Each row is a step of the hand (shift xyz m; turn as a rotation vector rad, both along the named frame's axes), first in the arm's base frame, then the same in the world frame.
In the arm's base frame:
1: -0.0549 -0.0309 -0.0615 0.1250 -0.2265 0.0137
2: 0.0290 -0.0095 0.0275 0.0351 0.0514 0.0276
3: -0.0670 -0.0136 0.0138 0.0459 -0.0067 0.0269
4: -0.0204 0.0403 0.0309 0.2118 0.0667 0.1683
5: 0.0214 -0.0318 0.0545 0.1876 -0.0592 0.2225
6: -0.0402 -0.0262 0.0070 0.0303 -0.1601 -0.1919
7: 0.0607 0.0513 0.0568 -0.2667 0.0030 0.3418
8: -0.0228 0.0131 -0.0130 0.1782 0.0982 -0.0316
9: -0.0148 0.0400 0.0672 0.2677 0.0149 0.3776
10: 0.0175 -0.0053 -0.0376 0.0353 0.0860 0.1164
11: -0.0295 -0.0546 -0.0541 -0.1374 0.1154 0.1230
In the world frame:
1: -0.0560 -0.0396 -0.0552 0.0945 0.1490 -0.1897
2: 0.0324 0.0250 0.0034 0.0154 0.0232 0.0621
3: 0.0089 -0.0661 -0.0205 0.0330 0.0413 0.0087
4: 0.0150 -0.0302 0.0431 0.1658 0.1709 0.1447
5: 0.0636 0.0160 -0.0118 0.2511 0.1544 0.0359
6: 0.0094 -0.0371 -0.0297 -0.1315 0.0817 -0.1985
7: 0.0462 0.0434 0.0743 0.2909 -0.3175 0.0502
8: -0.0189 -0.0218 0.0050 -0.0371 0.1669 0.1147
9: 0.0502 -0.0307 0.0536 0.3863 0.1977 0.1617
10: -0.0320 0.0240 -0.0122 0.0895 0.0044 0.1190
11: -0.0389 -0.0130 -0.0714 0.0662 -0.1694 0.1194

